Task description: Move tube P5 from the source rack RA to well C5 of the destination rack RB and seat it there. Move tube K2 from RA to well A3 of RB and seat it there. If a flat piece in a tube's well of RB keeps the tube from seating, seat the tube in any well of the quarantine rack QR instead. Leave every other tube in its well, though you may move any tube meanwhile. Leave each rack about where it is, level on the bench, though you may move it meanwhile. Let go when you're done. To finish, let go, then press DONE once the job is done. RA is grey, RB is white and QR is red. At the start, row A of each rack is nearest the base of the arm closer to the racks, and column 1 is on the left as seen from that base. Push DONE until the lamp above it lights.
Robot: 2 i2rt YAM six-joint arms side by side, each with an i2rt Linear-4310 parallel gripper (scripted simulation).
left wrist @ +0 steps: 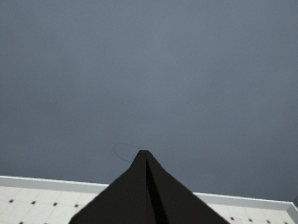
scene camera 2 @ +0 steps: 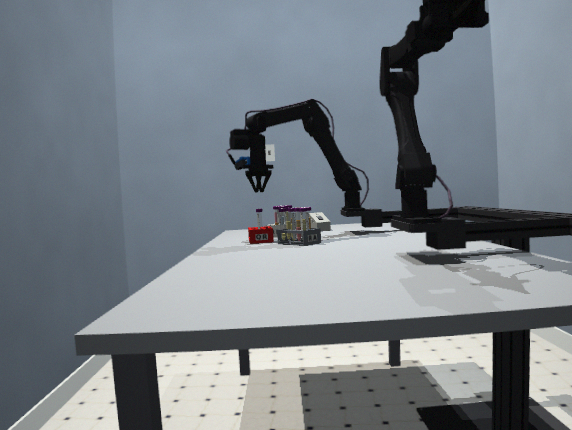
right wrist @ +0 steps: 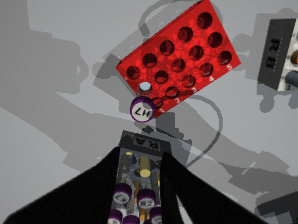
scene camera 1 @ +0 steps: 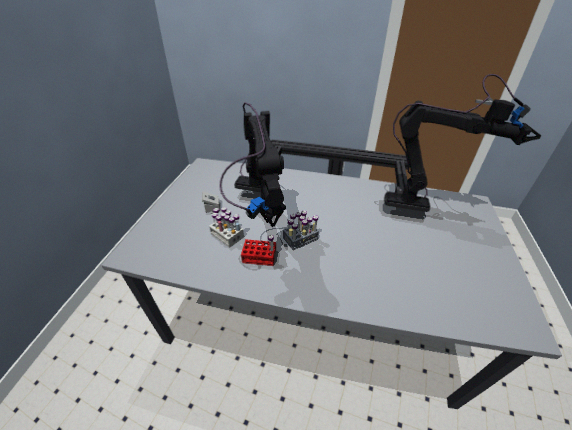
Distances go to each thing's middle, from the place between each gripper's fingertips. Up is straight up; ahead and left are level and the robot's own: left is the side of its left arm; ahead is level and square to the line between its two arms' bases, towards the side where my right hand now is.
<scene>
Now: right hand (scene camera 2: 259,192) 5 cm to the left of the red rack QR (scene camera 1: 247,250) and 17 cm above it. The rest, counted from my right hand: grey rack RA (right wrist: 139,145) (13 cm behind, 10 cm to the left, 17 cm below).
My left gripper is now 88 cm to the left of the grey rack RA, 46 cm above it and 23 cm short of it. The rest, counted from my left hand: red rack QR: 103 cm to the right, 46 cm below, 36 cm ahead.
</scene>
